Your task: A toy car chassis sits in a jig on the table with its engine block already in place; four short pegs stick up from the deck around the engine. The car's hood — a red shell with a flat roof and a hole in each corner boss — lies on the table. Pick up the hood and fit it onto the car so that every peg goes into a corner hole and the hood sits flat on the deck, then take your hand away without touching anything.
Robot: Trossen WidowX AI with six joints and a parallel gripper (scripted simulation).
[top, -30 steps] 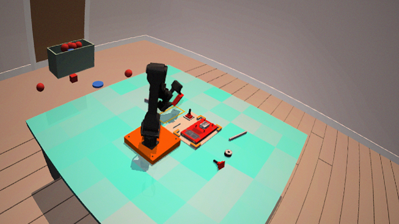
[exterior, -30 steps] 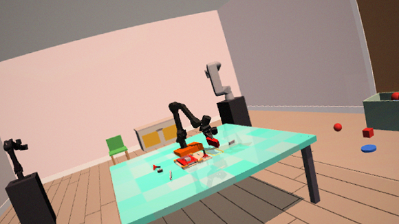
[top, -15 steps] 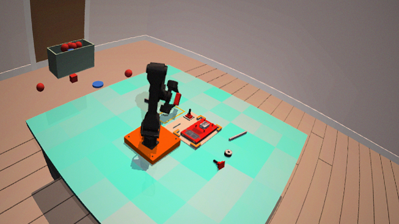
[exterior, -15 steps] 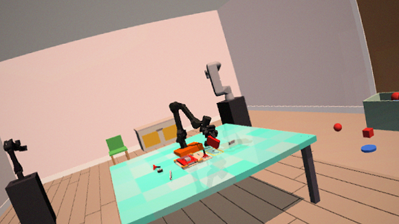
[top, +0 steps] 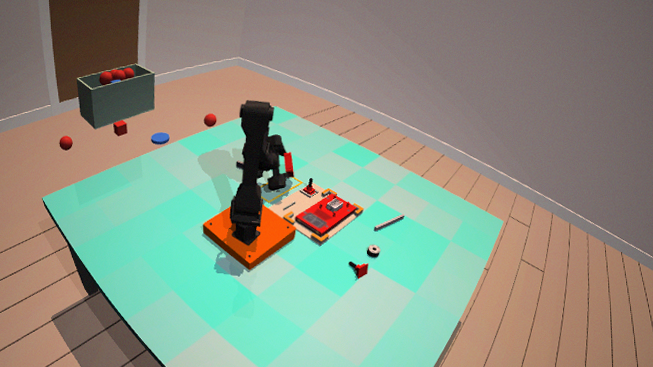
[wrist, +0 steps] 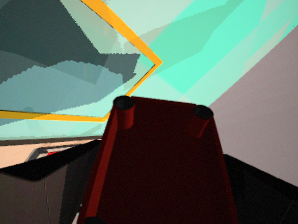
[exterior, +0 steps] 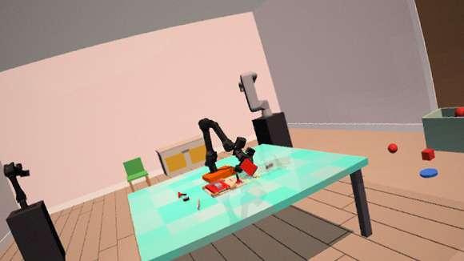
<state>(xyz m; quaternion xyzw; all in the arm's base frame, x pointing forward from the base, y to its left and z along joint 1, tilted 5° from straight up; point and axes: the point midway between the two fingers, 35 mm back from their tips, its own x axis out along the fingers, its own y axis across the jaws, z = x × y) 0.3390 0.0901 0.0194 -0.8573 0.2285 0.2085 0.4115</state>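
My gripper tip is now 1 cm to the left of the red hood and 1 cm below it. Round my gripper tip: dark rod: 41 cm to the right, 6 cm below, 2 cm ahead; wheel: 42 cm to the right, 15 cm behind, 6 cm below; grey engine block: 22 cm to the right, 5 cm behind, 4 cm below.
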